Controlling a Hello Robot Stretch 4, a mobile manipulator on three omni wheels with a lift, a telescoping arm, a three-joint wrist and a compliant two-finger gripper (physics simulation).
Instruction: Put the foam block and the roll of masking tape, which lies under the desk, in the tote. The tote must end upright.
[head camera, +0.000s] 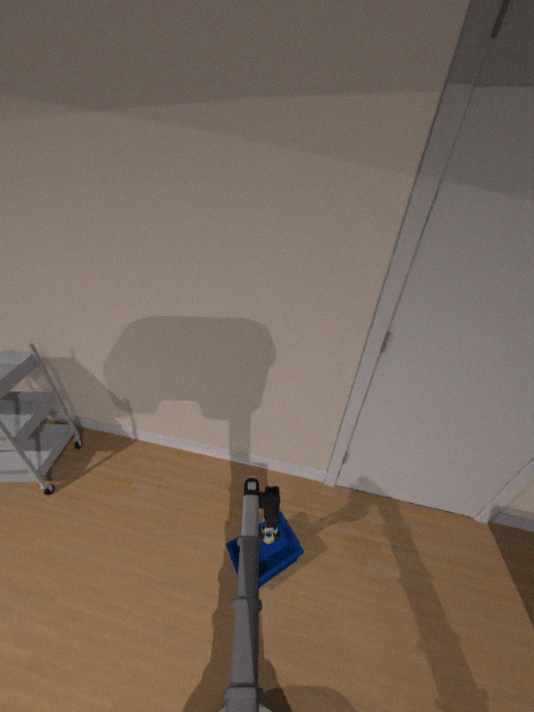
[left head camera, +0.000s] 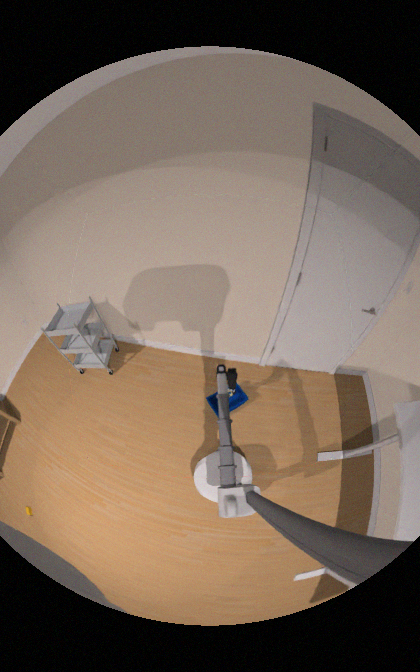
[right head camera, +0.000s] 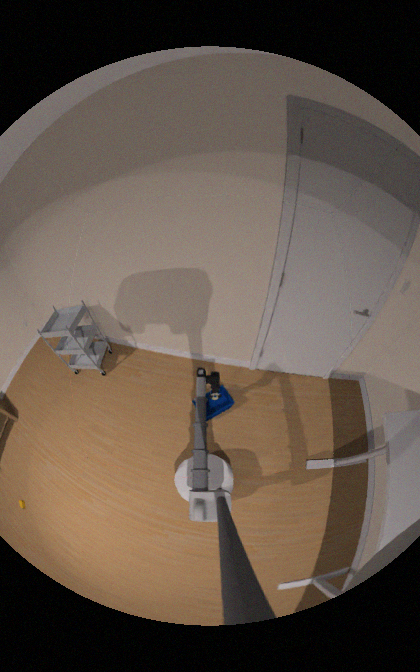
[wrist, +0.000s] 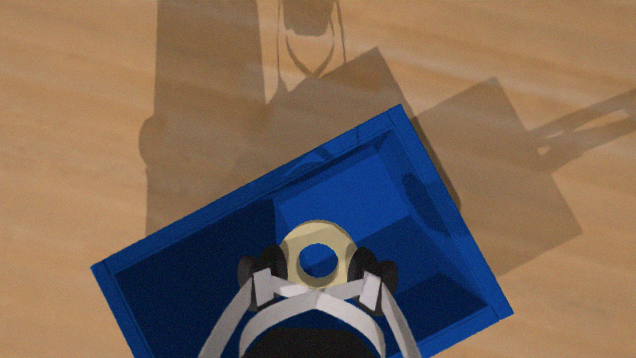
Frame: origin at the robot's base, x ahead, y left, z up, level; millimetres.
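Seen in the pictures: gripper, fingertip midpoint: (head camera: 268, 536) (wrist: 317, 267).
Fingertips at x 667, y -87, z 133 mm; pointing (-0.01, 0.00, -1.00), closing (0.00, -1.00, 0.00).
Note:
Offsets run from my fingertips to a thing's top centre.
The blue tote @(dx -28, dy +15, dz -42 mm) (head camera: 281, 568) (left head camera: 242, 400) (right head camera: 226, 403) (wrist: 200, 220) stands upright on the floor. In the wrist view its interior shows, partly in shadow; no foam block can be made out in the visible part. My gripper (head camera: 269, 532) (wrist: 317, 267) is shut on the cream roll of masking tape @(dx +5, dy +0, dz +17 mm) (head camera: 269, 540) (right head camera: 215, 397) (wrist: 318, 231), holding it by its sides. In the wrist view the roll overlaps the tote's interior; its height above the tote's bottom is hard to tell. The fingers hide the near part of the tote. A small yellow thing (left head camera: 28, 511) (right head camera: 22, 504) lies on the floor far left; I cannot tell what it is.
A grey three-shelf cart (head camera: 12, 361) (left head camera: 73, 317) (right head camera: 65, 320) stands by the wall at the left. A door (head camera: 459, 345) is at the right. White furniture (left head camera: 409, 465) (right head camera: 402, 465) with long feet stands farther right. Wooden furniture (left head camera: 7, 411) shows at the left edge.

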